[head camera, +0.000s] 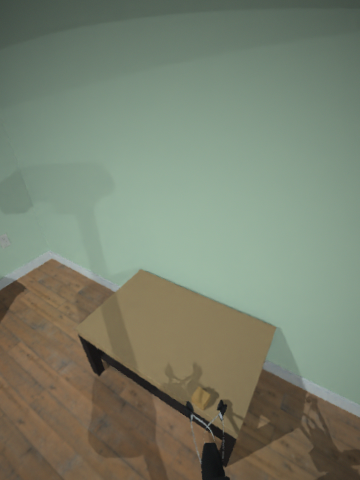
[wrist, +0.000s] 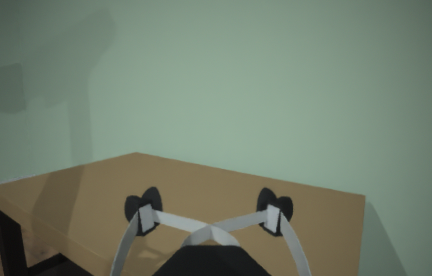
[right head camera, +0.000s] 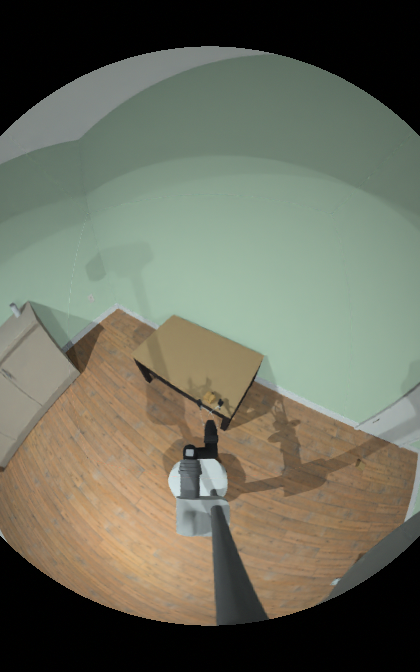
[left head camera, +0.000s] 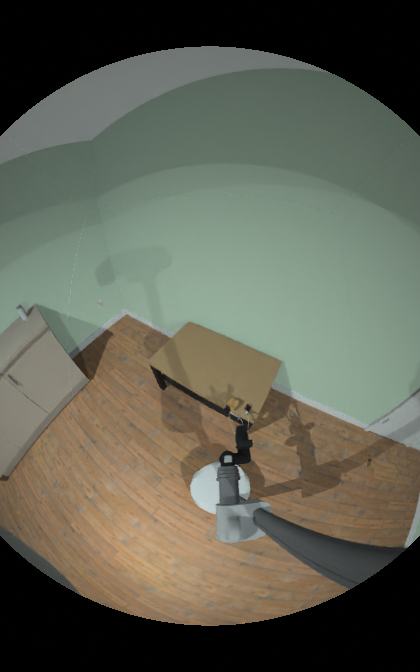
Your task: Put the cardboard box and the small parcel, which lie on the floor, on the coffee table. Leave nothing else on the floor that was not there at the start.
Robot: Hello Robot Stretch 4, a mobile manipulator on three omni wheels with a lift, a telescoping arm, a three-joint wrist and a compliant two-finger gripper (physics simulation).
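Frame: origin at the robot's base, x left, y back, z up, level; millimetres.
Seen in the pictures: gripper, fingertip midpoint: (head camera: 204,401) (wrist: 209,203).
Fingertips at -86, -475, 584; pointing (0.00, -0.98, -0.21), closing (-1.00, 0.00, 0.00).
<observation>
A point is followed by its place in that frame, as x, y, z.
A small tan cardboard-coloured box (head camera: 201,398) {-86, -531, 473} (left head camera: 233,403) (right head camera: 209,397) sits on the coffee table (head camera: 175,325) {11, -912, 423} (left head camera: 220,350) (right head camera: 205,350) (wrist: 325,220) {-339, -743, 423}, near its front edge and right end. I cannot tell whether it is the cardboard box or the small parcel. It does not show in the wrist view. My gripper (head camera: 206,407) {-87, -475, 584} (left head camera: 238,408) (right head camera: 210,403) (wrist: 209,203) {-87, -475, 584} is open, its fingers apart with nothing between them. It hangs above the front edge of the table, close to the box in the head views. A tiny brown thing (left head camera: 369,462) (right head camera: 359,463) lies on the floor at the right, too small to identify.
The green wall (head camera: 200,200) {-124, -1183, 1009} runs behind the table. A beige cabinet (left head camera: 40,385) (right head camera: 32,372) stands at the left. A white panel (left head camera: 400,417) (right head camera: 390,417) stands at the right wall. My round white base (left head camera: 205,487) (right head camera: 215,477) is on the wooden floor in front of the table.
</observation>
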